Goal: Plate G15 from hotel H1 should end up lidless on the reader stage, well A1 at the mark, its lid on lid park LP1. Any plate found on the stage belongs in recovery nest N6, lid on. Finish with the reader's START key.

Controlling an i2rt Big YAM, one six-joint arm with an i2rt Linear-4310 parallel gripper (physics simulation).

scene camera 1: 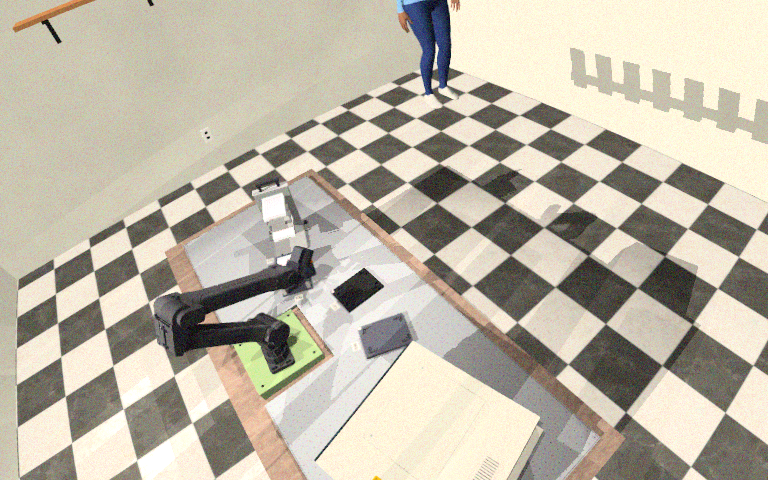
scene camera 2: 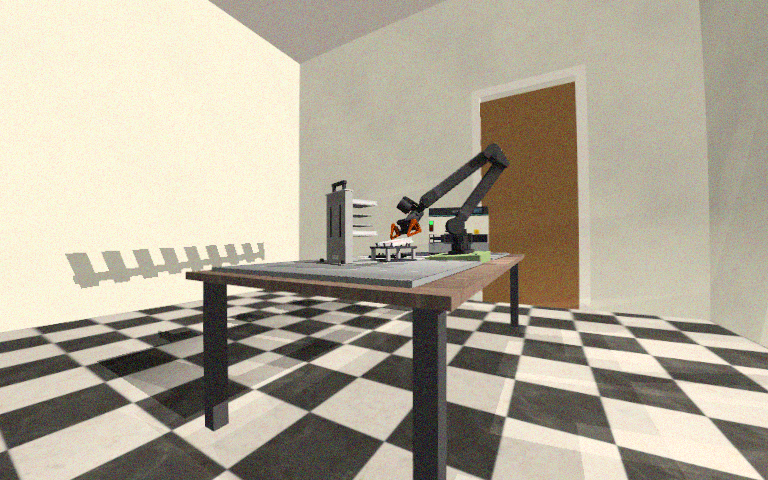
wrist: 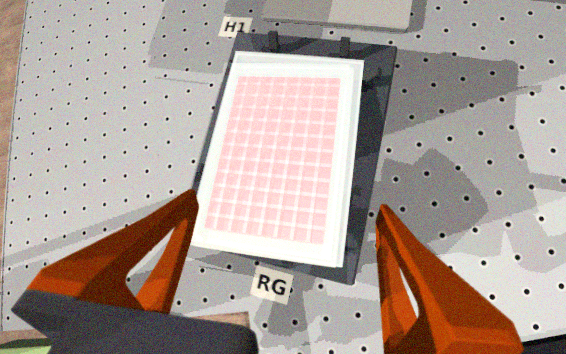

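Where they show: gripper, fingertip midpoint: (scene camera 2: 398, 237) (wrist: 285, 205); arm's base, link origin: (scene camera 1: 278, 355) (scene camera 2: 461, 253).
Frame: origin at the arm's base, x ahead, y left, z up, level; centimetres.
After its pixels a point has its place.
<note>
A white plate with pink wells (scene camera 2: 396, 242) (wrist: 280, 160) lies on the dark stand marked RG (scene camera 2: 391, 250) {x 13.4, y 38.6, z 2.1 cm} (wrist: 372, 130) {x 22.8, y 31.0, z 3.6 cm}. It looks slightly tilted in scene camera 2 and covers the stand's left edge in the wrist view. Its identity and whether a lid is on cannot be told. My gripper (scene camera 2: 405, 230) {x 17.8, y 25.9, z 7.6 cm} (wrist: 285, 205) {x 17.8, y 25.9, z 7.6 cm} is open and empty, above the plate's near end, one finger toward each long side. Hotel H1 (scene camera 1: 272, 189) {x 24.2, y 54.6, z 23.7 cm} (scene camera 2: 339, 226) {x 21.2, y 57.9, z 11.1 cm} stands behind, with white plates or shelves sticking out. The cream reader (scene camera 1: 436, 413) {x 30.3, y -51.2, z 27.0 cm} is at the front. Stage, LP1 and N6 cannot be identified.
A black rectangular pad (scene camera 1: 357, 288) {x 35.6, y 10.7, z -1.4 cm} and a grey nest (scene camera 1: 385, 335) {x 34.7, y -12.4, z -1.2 cm} lie between the stand and the reader. The arm base stands on a green block (scene camera 1: 305, 353) {x 8.5, y -4.2, z -0.2 cm}. A beige ledge (wrist: 370, 12) {x 24.2, y 44.5, z -1.6 cm} shows beyond the stand. A person (scene camera 1: 433, 45) stands beyond the table.
</note>
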